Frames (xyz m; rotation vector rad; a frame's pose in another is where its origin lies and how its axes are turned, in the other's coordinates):
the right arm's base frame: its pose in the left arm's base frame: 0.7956 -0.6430 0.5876 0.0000 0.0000 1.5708
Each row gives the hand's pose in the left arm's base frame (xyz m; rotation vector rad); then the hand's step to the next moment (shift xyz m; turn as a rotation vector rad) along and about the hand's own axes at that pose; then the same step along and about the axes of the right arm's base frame.
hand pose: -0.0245 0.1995 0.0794 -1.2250 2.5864 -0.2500
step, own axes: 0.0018 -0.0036 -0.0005 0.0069 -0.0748 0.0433
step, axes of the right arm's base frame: -0.0036 -0.0014 0.0011 -0.0541 -0.0640 -0.0223
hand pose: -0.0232 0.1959 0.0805 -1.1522 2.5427 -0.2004
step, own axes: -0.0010 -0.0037 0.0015 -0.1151 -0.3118 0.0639
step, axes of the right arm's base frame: -0.0017 -0.0038 -0.0002 -0.1189 -0.3126 0.0516
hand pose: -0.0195 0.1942 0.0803 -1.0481 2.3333 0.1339
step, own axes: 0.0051 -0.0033 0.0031 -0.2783 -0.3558 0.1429
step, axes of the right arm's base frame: -0.0046 -0.0011 -0.0049 -0.0175 -0.4667 0.0798
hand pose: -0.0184 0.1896 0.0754 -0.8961 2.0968 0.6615
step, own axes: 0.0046 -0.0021 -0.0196 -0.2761 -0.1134 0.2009
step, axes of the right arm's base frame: -0.0165 0.0090 0.0075 0.1720 -0.3049 0.0831
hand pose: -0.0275 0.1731 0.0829 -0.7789 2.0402 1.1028
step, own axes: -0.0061 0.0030 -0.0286 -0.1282 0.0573 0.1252
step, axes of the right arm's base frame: -0.0224 0.0067 0.0179 0.1584 -0.0671 0.0762
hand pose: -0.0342 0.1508 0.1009 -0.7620 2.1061 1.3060
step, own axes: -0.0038 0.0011 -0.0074 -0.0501 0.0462 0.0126
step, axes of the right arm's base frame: -0.0057 -0.0008 0.0062 0.0376 -0.0040 0.0581
